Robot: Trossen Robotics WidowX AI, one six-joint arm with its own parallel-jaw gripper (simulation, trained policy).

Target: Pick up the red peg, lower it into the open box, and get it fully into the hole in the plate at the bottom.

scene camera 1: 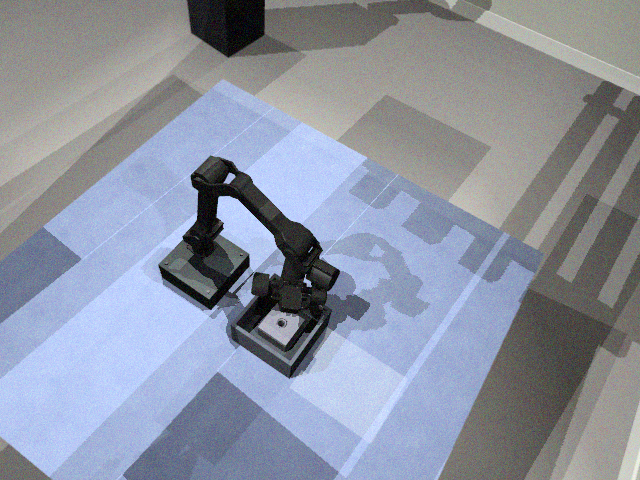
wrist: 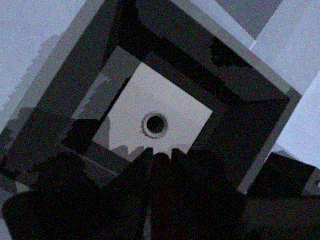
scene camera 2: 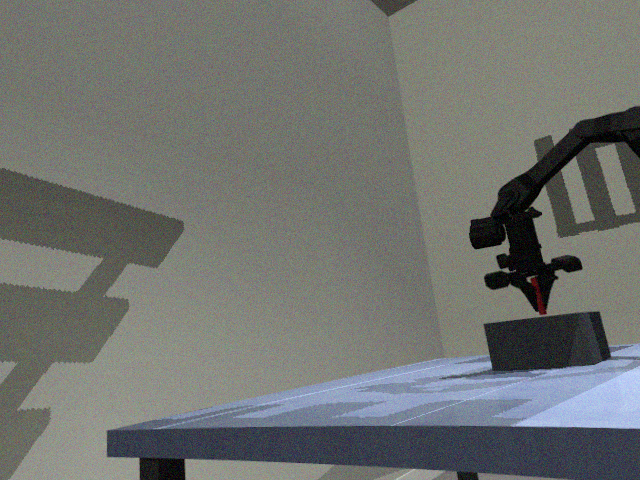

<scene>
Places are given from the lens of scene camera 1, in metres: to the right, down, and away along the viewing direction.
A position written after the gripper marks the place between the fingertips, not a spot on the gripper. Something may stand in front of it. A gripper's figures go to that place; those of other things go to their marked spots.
gripper (scene camera 1: 283, 309): -0.09, 0.18, 1.37
box (scene camera 1: 244, 329): -0.21, 0.24, 1.44
light grey plate (scene camera 1: 280, 329): -0.10, 0.24, 1.40
</scene>
